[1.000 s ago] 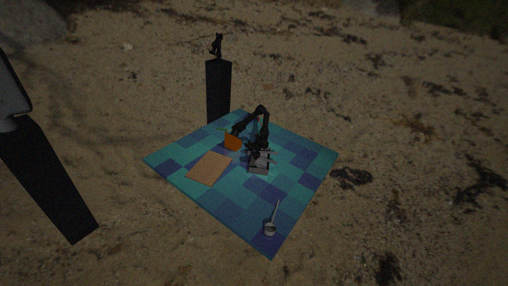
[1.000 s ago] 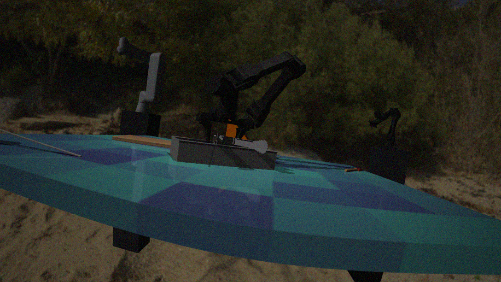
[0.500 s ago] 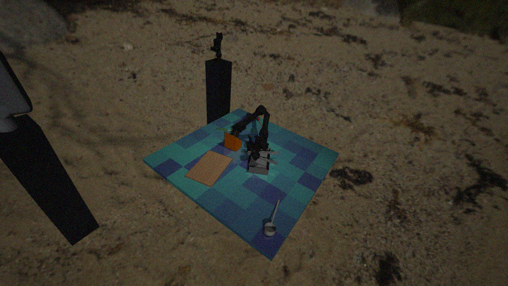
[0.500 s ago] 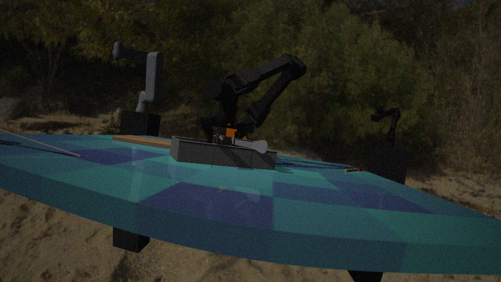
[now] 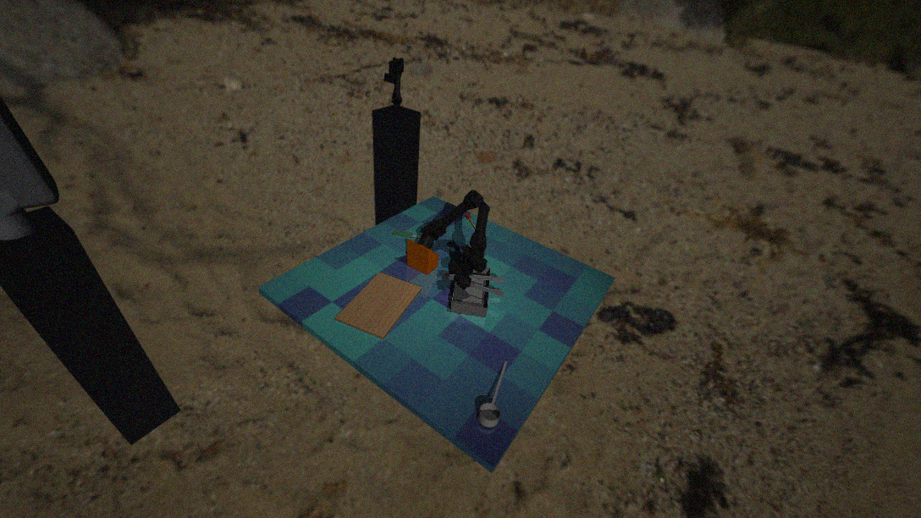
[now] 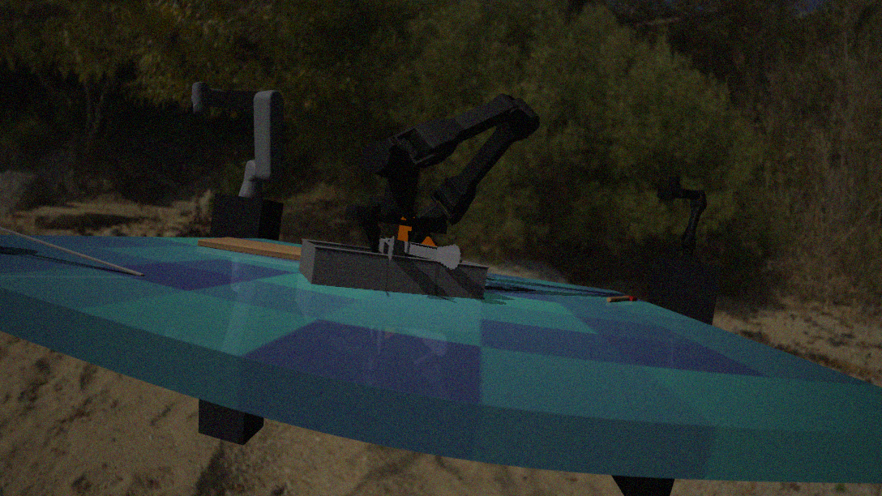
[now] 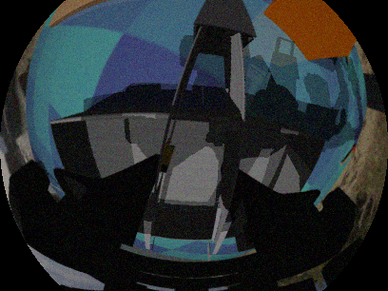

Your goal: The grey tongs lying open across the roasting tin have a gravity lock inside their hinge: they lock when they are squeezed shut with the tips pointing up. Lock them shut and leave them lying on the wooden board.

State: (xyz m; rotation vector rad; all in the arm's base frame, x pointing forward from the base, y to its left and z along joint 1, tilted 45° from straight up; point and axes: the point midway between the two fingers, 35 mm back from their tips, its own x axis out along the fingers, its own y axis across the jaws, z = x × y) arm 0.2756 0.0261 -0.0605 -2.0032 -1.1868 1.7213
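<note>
The grey roasting tin lies 40 mm ahead of my gripper tip and 10 mm to the left of it. From my gripper tip the other things lie so: wooden board (250 mm behind, 320 mm to the right, 20 mm below).
</note>
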